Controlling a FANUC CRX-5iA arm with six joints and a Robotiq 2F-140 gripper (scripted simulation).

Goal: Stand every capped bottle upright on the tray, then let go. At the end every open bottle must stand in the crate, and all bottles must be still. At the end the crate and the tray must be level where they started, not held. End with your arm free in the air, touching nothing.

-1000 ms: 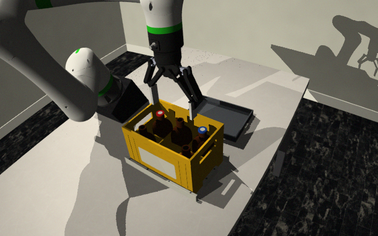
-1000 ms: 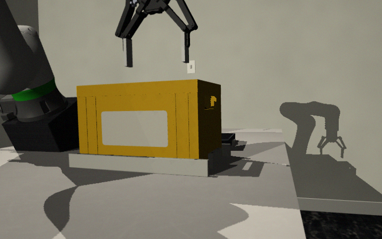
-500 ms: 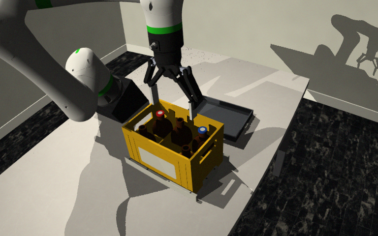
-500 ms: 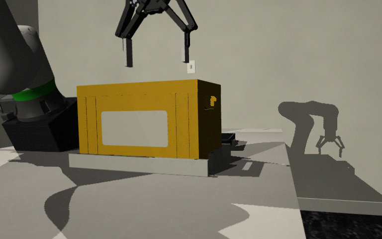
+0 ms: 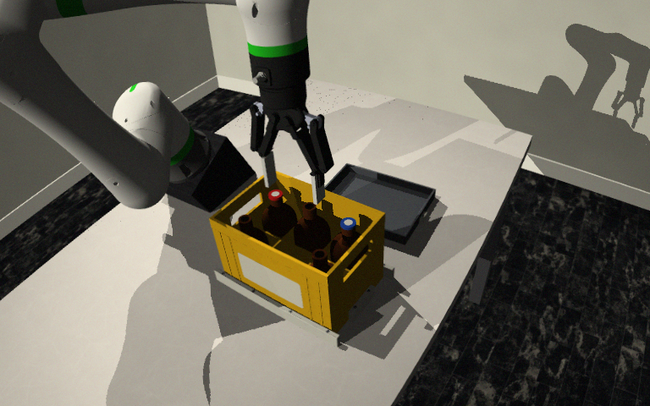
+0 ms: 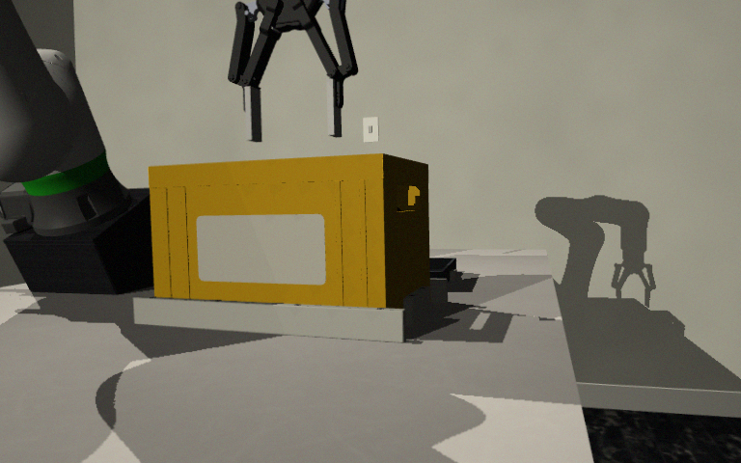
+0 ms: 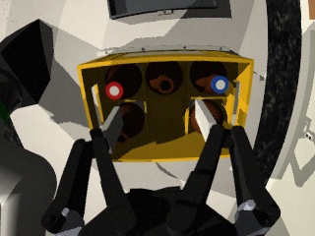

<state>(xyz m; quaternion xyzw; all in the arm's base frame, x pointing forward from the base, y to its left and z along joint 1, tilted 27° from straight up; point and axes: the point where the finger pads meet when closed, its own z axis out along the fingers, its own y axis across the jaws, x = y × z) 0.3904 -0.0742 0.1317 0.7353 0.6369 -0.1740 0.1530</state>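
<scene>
My gripper is now 15 cm above the yellow crate, 3 cm to the left of it and 1 cm short of it. The rest, counted from my hand: dark tray: 25 cm to the left, 22 cm below, 6 cm ahead.
</scene>
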